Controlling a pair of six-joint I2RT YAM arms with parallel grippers.
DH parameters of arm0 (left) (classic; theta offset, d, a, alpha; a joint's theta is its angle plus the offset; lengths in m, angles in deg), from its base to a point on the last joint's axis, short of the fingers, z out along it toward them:
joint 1: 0 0.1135 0.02 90
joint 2: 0 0 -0.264 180
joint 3: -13.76 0 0.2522 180
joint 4: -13.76 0 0.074 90
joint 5: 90 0 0 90
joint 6: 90 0.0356 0 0
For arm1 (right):
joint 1: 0 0.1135 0.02 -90
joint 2: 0 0 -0.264 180
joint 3: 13.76 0 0.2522 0
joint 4: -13.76 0 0.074 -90
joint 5: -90 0 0 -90
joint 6: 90 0.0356 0 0
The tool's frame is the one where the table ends.
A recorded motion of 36 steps. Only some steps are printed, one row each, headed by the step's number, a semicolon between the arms.
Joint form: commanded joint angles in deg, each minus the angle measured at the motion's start. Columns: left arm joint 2, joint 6, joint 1, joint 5, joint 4, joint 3; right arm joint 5, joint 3, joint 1, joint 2, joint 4, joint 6.
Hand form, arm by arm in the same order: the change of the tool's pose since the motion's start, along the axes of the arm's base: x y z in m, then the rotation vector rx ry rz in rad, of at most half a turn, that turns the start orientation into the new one. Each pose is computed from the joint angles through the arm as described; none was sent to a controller.
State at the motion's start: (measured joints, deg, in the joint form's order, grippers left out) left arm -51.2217 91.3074 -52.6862 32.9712 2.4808 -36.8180; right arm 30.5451 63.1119 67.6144 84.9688 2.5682 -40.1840
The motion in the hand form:
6: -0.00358 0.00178 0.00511 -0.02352 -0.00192 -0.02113; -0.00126 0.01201 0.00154 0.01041 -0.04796 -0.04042
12: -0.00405 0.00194 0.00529 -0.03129 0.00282 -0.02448; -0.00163 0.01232 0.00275 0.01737 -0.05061 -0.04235
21: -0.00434 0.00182 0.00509 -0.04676 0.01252 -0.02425; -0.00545 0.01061 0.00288 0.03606 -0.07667 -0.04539
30: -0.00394 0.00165 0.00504 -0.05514 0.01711 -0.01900; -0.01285 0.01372 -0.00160 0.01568 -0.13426 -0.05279
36: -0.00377 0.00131 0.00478 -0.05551 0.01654 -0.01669; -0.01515 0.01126 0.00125 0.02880 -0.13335 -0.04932
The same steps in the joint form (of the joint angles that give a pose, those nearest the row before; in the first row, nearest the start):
6: 1.03 -0.65 -0.35 0.98 0.28 -0.19; -4.16 1.93 1.29 2.04 1.11 -1.19
12: 1.16 -1.20 -0.40 1.22 0.85 0.01; -4.35 1.99 1.38 2.00 1.47 -1.13
21: 1.26 -2.38 -0.47 1.30 2.28 0.51; -5.36 0.88 1.95 1.25 2.97 -2.00
30: 1.22 -3.04 -0.44 1.12 3.13 0.74; -8.40 0.63 3.53 1.49 2.22 -4.95
36: 1.12 -3.05 -0.48 0.94 3.31 0.78; -8.29 0.22 3.74 0.69 2.62 -4.68

